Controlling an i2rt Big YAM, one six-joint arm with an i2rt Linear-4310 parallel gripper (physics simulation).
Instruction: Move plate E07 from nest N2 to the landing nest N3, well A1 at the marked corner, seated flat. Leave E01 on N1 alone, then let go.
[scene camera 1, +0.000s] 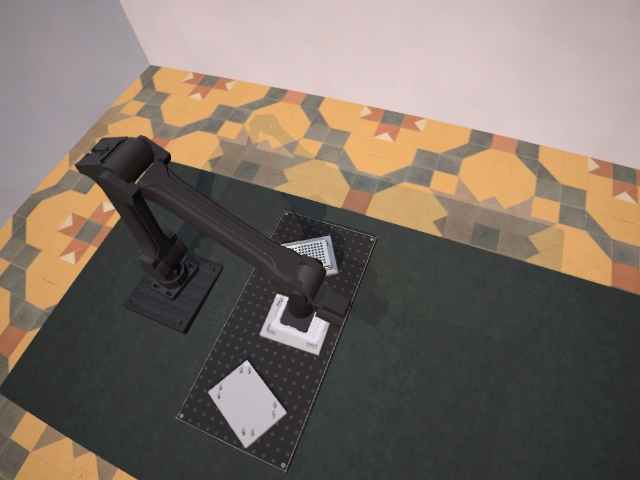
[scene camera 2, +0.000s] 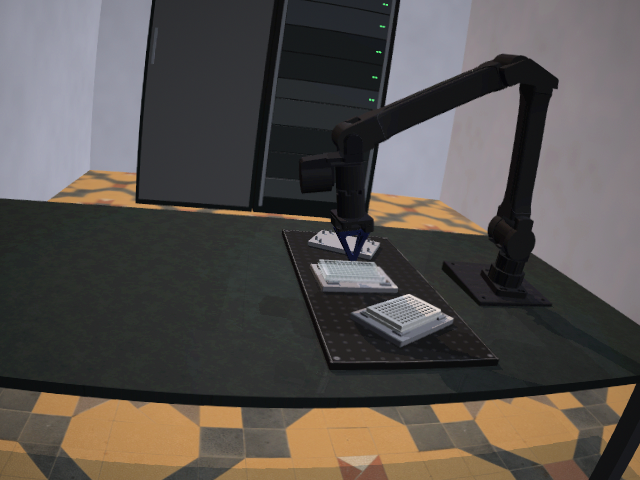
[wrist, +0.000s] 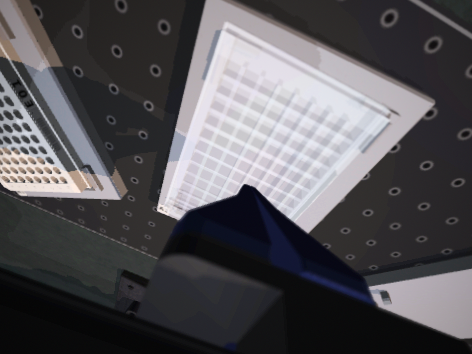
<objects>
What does the clear well plate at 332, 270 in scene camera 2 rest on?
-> A grey nest.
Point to a white perforated plate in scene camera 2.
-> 407, 312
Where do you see my gripper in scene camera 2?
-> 352, 260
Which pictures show the clear well plate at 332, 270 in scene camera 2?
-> Scene camera 1, scene camera 2 and the wrist view: all of them.
</objects>
